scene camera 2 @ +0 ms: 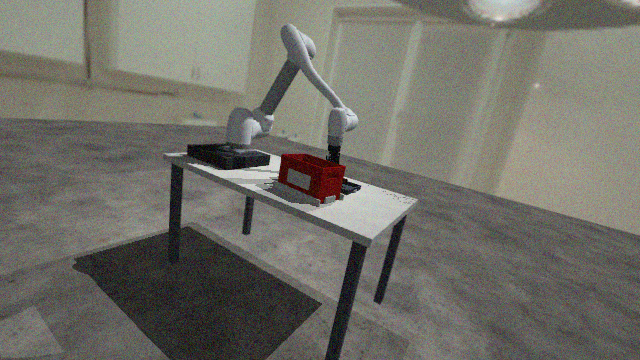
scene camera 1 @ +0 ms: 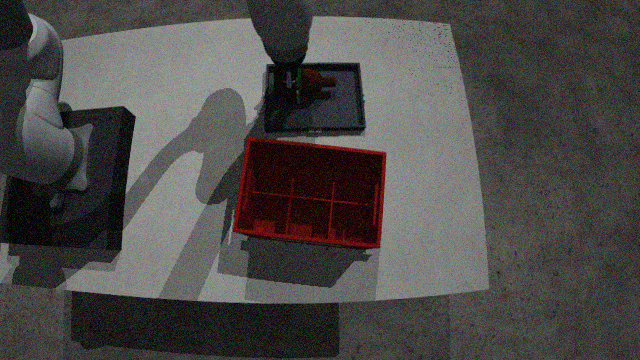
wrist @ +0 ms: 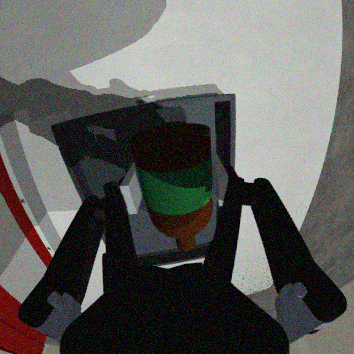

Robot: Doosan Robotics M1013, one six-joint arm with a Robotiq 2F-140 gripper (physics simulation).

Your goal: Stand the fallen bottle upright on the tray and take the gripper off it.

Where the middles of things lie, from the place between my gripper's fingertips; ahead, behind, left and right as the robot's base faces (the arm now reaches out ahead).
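Brown bottle (scene camera 1: 309,82), from my hand: 30 mm above, 30 mm ahead, 10 mm to the right.
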